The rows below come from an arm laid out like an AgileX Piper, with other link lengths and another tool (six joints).
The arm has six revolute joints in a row. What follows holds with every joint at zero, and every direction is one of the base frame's.
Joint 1 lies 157.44 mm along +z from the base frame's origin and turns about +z.
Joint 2 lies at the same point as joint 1 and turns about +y.
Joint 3 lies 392.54 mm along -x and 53.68 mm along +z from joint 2 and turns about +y.
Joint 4 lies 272.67 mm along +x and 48.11 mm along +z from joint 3 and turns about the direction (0.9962, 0, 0.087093).
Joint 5 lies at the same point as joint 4 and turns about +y.
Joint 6 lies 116.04 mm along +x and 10.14 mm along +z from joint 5 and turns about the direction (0.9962, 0, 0.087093).
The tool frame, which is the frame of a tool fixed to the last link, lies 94.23 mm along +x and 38 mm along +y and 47.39 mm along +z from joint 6; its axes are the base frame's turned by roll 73.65, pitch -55.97 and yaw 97.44 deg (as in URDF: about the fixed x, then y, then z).
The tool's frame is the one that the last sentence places.
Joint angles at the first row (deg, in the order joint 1, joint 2, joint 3, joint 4, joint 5, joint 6):
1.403, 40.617, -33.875, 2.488, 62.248, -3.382
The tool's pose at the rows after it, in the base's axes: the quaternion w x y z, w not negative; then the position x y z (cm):
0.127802 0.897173 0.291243 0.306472 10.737 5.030 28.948
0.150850 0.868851 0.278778 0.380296 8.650 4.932 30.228
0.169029 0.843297 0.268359 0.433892 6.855 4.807 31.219
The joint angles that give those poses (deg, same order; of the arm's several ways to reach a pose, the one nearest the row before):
1.402, 29.484, -29.198, 2.539, 60.436, -3.384
1.401, 20.190, -28.395, 2.415, 59.379, -3.385
1.402, 13.149, -28.372, 2.138, 59.187, -3.383

